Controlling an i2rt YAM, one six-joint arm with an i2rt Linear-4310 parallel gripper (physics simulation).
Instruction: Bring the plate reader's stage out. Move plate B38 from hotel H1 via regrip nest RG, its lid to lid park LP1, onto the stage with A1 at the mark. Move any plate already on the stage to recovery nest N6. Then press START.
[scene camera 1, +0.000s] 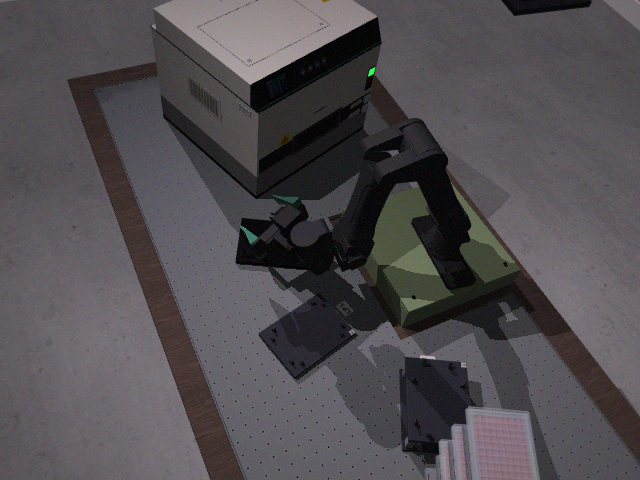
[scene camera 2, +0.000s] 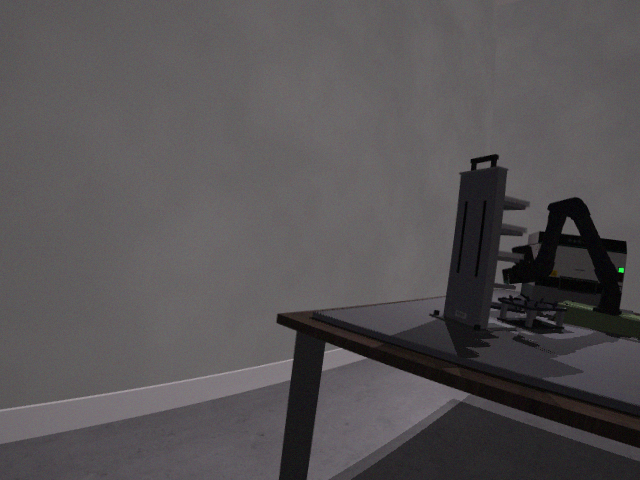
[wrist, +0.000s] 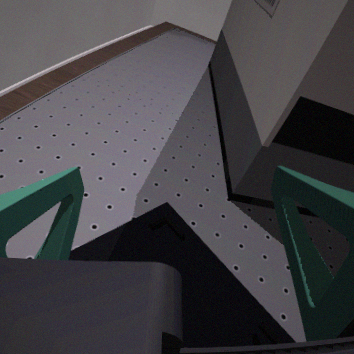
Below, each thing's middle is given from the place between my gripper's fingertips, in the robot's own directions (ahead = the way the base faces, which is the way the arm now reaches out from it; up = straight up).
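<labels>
Plate reader (wrist: 288, 65): 13 cm behind my hand, 37 cm to the right of it and 3 cm above it. LP1 pad (scene camera 1: 300, 339): 4 cm behind my hand, 26 cm to the left of it and 10 cm below it. N6 pad (scene camera 1: 245, 254): 4 cm behind my hand, 2 cm to the left of it and 10 cm below it. Going by their middles, of the things named here the plate reader is the farthest from my hand.
</labels>
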